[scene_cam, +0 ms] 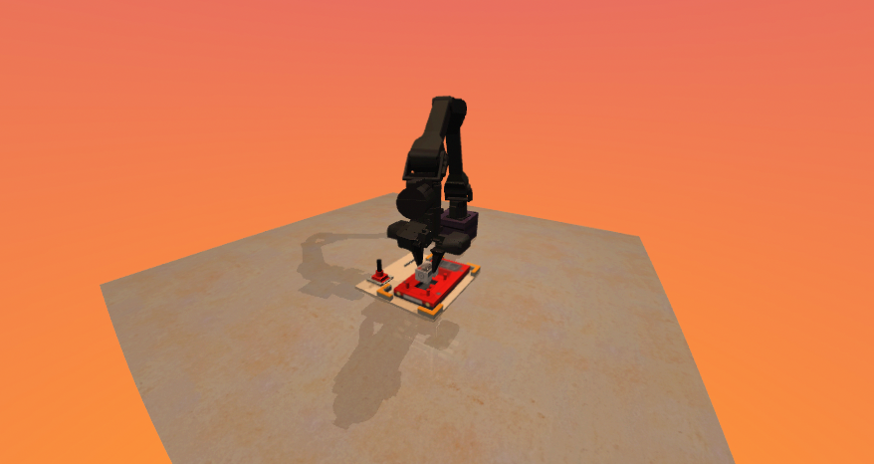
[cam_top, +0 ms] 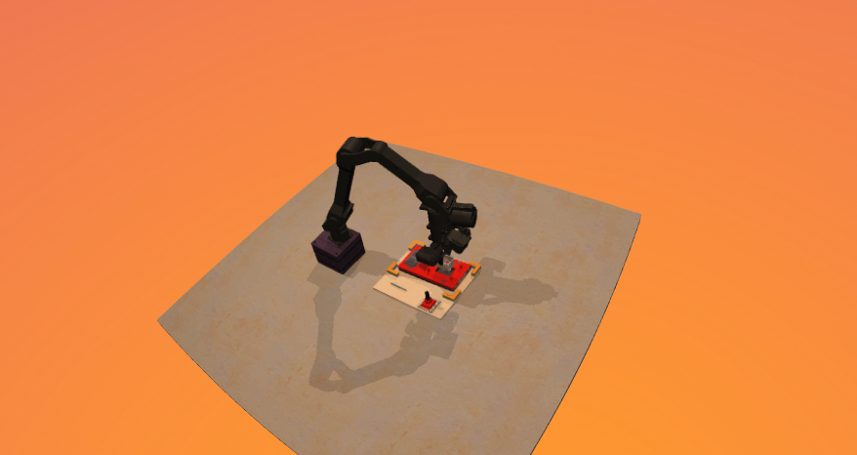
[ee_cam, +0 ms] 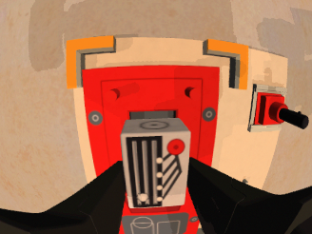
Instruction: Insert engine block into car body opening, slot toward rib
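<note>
Now: gripper tip 10 mm above the engine block.
</note>
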